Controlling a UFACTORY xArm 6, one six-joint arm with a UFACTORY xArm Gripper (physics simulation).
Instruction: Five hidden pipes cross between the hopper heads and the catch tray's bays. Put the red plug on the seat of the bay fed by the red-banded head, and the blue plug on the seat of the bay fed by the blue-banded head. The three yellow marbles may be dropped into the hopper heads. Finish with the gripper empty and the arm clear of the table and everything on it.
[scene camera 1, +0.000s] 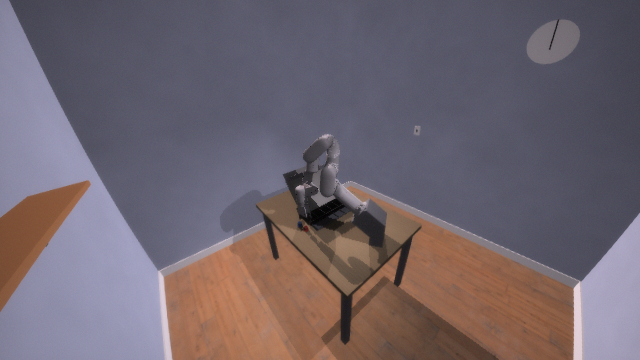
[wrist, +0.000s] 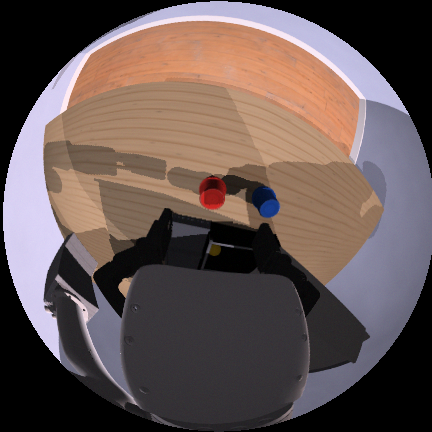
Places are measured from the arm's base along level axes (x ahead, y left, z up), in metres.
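Pixels of known places: gripper, fingertip midpoint: (scene camera 1: 305, 221) (wrist: 215, 227); arm's base at its link origin: (scene camera 1: 360, 209) (wrist: 68, 307).
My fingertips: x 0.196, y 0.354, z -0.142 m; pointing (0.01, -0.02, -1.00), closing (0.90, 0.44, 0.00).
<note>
For each thing: its top centre in the pictures, then the offset to it from my fingertips. "spot": a spot on its surface instead. Level surfaces: height alone.
- red plug at its top centre: (wrist: 211, 199) (scene camera 1: 305, 226) dz -0.049, dx -0.006, dy +0.000 m
- blue plug at its top centre: (wrist: 269, 208) (scene camera 1: 299, 222) dz -0.049, dx +0.064, dy +0.036 m
- black catch tray at a spot on its surface: (scene camera 1: 327, 211) spot: dz -0.080, dx +0.159, dy -0.230 m
- yellow marble at its top centre: (wrist: 213, 253) dz -0.057, dx +0.064, dy -0.089 m
- table at its surface level: dz -0.088 m
The red plug (scene camera 1: 306, 228) (wrist: 212, 193) and the blue plug (scene camera 1: 300, 225) (wrist: 268, 202) stand upright, side by side, on the table beside the catch tray. The black catch tray (scene camera 1: 327, 211) has several bays. A yellow marble (wrist: 215, 249) lies in one bay, seen between the fingers in the wrist view. My gripper (scene camera 1: 304, 215) (wrist: 215, 227) is open and empty. It is above the tray's end near the plugs, with both plugs beyond its fingertips in the wrist view. The hopper heads, their coloured bands and the other two marbles cannot be made out.
The dark sloping board (scene camera 1: 294, 181) (wrist: 335, 320) rises behind the tray. A grey upright panel (scene camera 1: 371, 222) (wrist: 75, 270) stands on the table (scene camera 1: 345, 270) (wrist: 175, 115) near the arm's base. The arm (scene camera 1: 327, 180) arches over the tray.
</note>
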